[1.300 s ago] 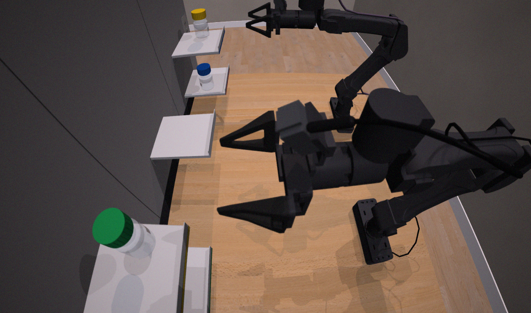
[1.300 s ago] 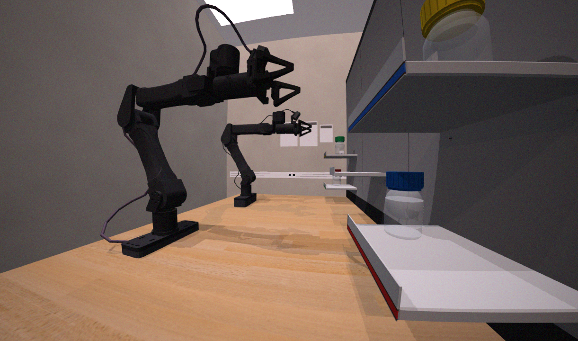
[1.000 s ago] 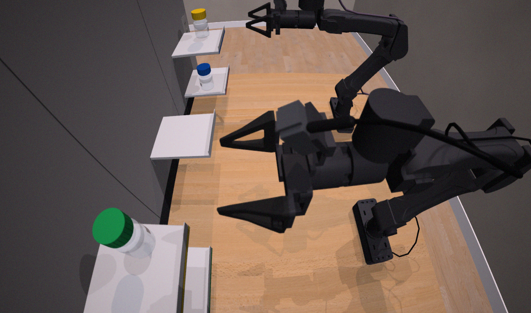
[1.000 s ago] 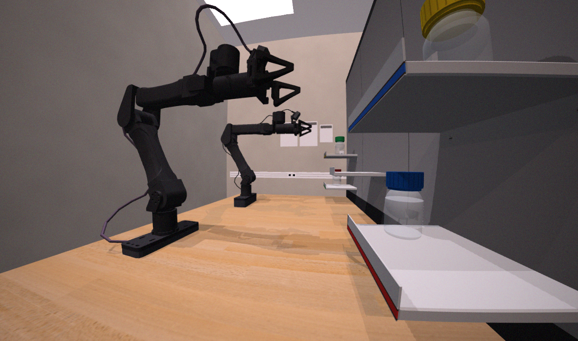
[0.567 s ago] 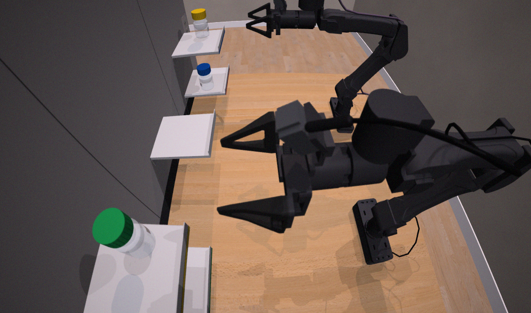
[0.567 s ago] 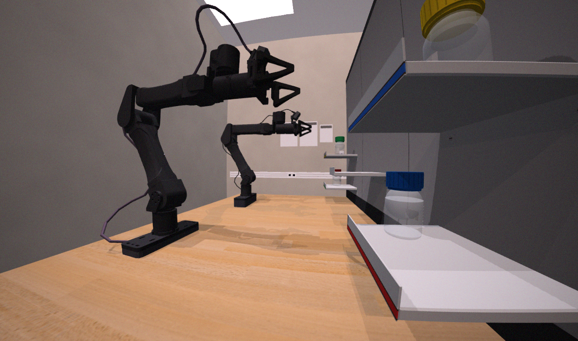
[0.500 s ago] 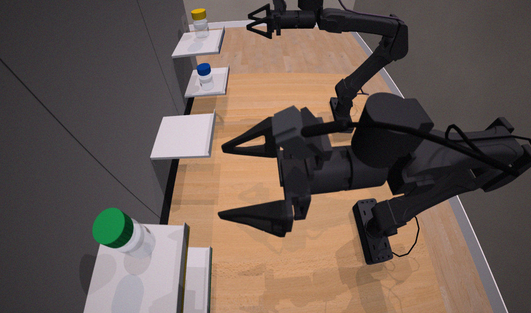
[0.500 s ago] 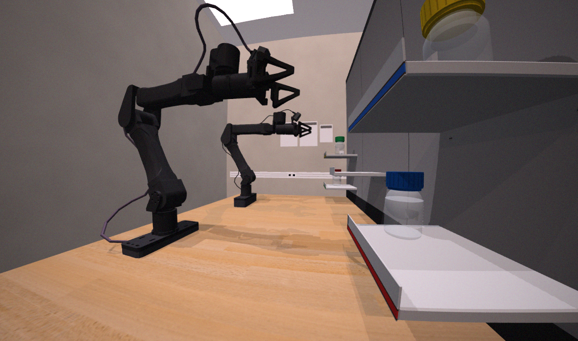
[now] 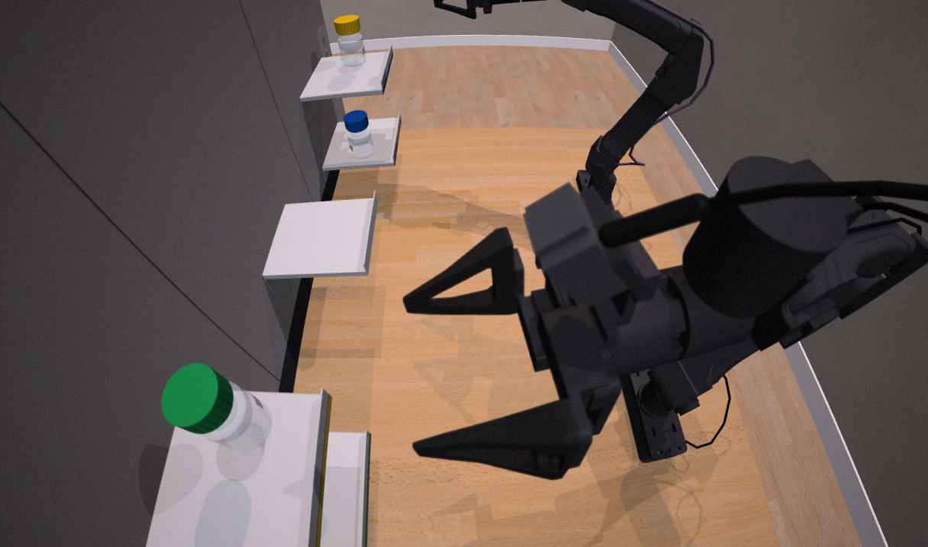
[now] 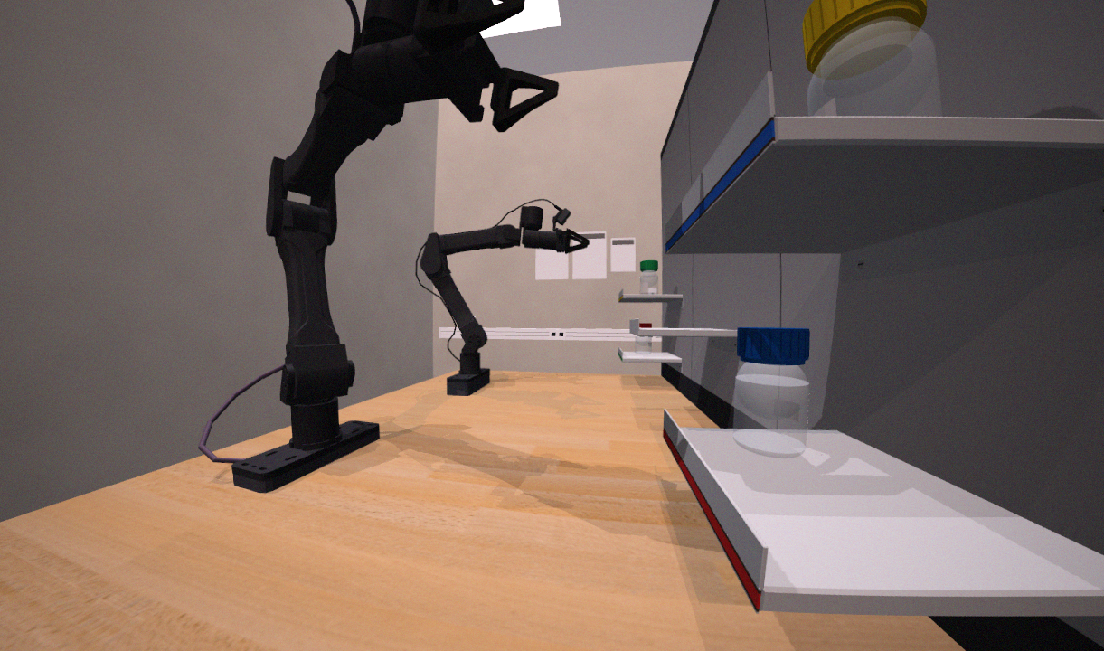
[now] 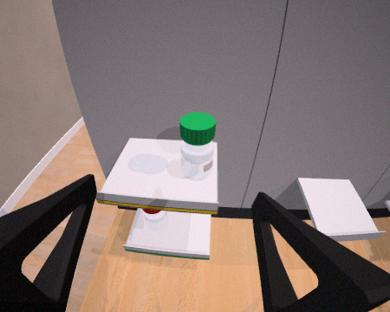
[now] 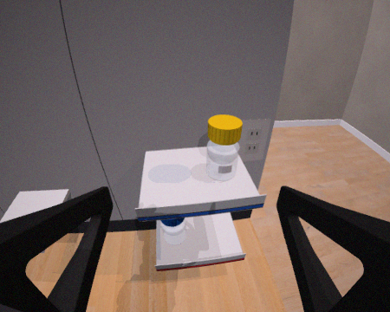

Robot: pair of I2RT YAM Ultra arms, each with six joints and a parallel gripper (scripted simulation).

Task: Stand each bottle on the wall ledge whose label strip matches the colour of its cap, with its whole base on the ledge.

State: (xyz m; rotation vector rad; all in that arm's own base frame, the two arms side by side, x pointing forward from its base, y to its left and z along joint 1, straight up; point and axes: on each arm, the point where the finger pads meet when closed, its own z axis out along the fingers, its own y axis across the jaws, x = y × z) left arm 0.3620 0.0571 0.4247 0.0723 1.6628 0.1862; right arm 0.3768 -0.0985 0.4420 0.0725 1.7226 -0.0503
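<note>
The red-capped bottle is 31 cm below my left hand, 19 cm ahead of it and 11 cm to the left of it. Round my left hand: green-capped bottle (20 cm ahead, 12 cm below, 1 cm to the left); grey wall (32 cm ahead, 31 cm to the right, 2 cm below); blue-capped bottle (67 cm to the right, 31 cm below, 22 cm ahead).
</note>
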